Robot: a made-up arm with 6 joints.
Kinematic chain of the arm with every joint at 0, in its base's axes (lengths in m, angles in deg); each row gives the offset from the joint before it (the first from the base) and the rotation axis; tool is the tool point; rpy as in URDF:
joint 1: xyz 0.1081 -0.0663 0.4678 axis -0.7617 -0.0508 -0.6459
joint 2: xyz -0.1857 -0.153 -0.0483 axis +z
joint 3: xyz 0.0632 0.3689 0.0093 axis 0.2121 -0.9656 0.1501
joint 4: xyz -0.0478 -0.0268 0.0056 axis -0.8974 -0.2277 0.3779
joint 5: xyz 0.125 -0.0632 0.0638 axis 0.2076 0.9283 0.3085
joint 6: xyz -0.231 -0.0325 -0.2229 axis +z
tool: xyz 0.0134 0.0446 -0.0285 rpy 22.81 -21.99 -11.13
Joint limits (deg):
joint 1: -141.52..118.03
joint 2: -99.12..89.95
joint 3: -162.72..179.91
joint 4: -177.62..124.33
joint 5: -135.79..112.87
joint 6: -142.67..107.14
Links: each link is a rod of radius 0.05 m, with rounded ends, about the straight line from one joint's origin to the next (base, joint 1, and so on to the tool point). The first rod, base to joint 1, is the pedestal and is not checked.
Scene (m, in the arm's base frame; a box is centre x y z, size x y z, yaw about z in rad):
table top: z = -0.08
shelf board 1: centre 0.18 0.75 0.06 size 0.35 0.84 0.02 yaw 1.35
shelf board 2: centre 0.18 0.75 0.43 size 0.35 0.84 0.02 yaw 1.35
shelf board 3: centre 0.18 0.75 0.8 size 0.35 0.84 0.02 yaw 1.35
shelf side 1: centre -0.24 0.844 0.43 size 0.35 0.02 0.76 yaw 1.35
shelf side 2: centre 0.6 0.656 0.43 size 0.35 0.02 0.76 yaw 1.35
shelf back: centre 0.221 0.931 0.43 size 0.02 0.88 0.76 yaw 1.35
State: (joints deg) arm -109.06 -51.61 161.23 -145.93 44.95 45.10
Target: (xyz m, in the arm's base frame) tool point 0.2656 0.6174 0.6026
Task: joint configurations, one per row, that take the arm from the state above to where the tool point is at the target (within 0.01 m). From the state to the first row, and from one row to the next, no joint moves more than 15 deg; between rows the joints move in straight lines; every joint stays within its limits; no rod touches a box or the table.
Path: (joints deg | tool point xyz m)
1: -115.55 -58.62 158.98 -151.95 57.35 48.79 | 0.1928 0.3949 0.5051
2: -122.04 -65.64 156.73 -157.96 69.75 52.49 | 0.2339 0.4505 0.5076
3: -128.54 -72.65 154.49 -163.98 82.14 56.18 | 0.2606 0.5086 0.5248
4: -135.03 -79.67 152.24 -170.00 94.54 59.87 | 0.2713 0.5660 0.5567
5: -141.52 -86.68 149.99 -176.01 106.94 63.57 | 0.2656 0.6174 0.6026

